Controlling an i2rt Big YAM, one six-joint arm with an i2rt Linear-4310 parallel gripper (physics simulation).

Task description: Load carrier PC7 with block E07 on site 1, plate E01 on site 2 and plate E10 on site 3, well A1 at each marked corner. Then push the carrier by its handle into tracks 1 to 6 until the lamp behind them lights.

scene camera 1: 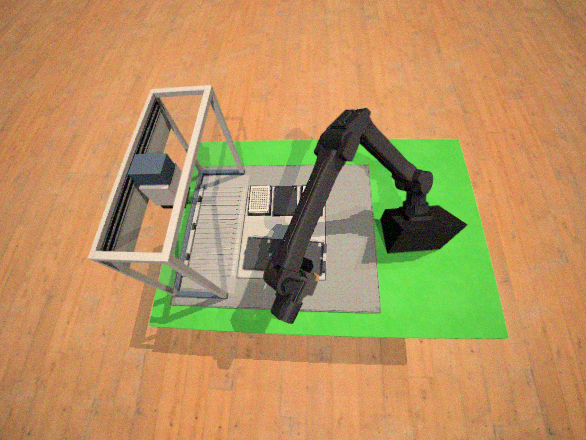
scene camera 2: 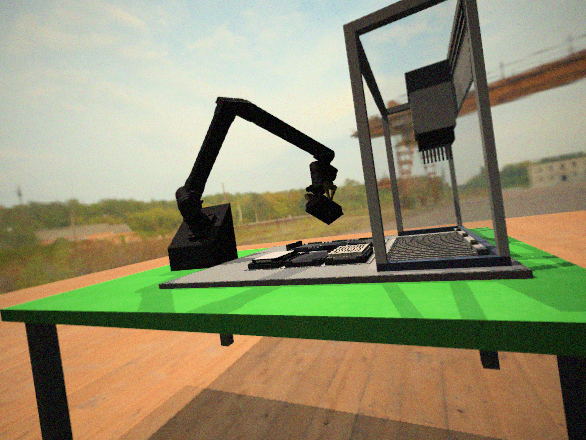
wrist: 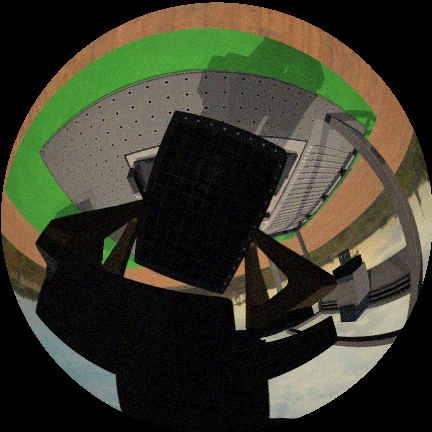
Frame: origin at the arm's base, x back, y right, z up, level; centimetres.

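Seen in the pictures: gripper, fingertip midpoint: (scene camera 2: 322,206) (wrist: 196,219); arm's base, link origin: (scene camera 1: 415,215) (scene camera 2: 202,227).
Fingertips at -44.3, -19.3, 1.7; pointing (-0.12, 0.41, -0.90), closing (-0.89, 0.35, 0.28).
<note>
Pixels of each thing's middle, then the offset from my fingertips to it, as dx, dy, dz. "spot": a spot on its surface instead. Level surfaces: height alone.
- dark rectangular labware piece, body centre: (wrist: 202,206) (scene camera 2: 324,209) -0.6, +0.2, -1.2
- dark carrier, surface spot: (scene camera 1: 256,253) spot: -15.8, +13.1, -14.3
- light well plate, body centre: (scene camera 2: 349,251) (scene camera 1: 259,199) -14.6, +37.4, -13.6
- dark piece, surface spot: (scene camera 1: 285,201) spot: -3.5, +35.8, -14.3
- grey perforated board, surface height: dz -15.4
- green table, surface height: dz -16.8
- white-topped piece, body centre: (scene camera 2: 275,257) +7.6, +35.6, -13.6
My gripper (scene camera 2: 324,193) (wrist: 196,219) is shut on a dark rectangular labware piece (scene camera 2: 324,209) (wrist: 210,185) with a faint grid on its underside, held well above the board. Its label and top wells are not visible. In scene camera 1 the arm hides most of the fingers and the held piece. The dark carrier (scene camera 1: 256,253) lies on the pale panel; the arm and, in the wrist view, the held piece hide much of it. Behind it, a light well plate (scene camera 1: 259,199) (scene camera 2: 350,251) and a dark piece (scene camera 1: 285,201) stand side by side. The ribbed tracks (scene camera 1: 217,225) (scene camera 2: 430,247) (wrist: 302,192) lie beside the panel.
A gantry frame (scene camera 1: 192,150) (scene camera 2: 369,150) stands over the tracks, with a box-shaped head (scene camera 1: 152,170) (scene camera 2: 432,102) (wrist: 353,287) hanging from its rail. The grey perforated board (scene camera 1: 350,292) (scene camera 2: 210,281) (wrist: 95,142) rests on the green table (scene camera 1: 435,300). A white-topped piece (scene camera 2: 272,257) shows near the board's arm side.
</note>
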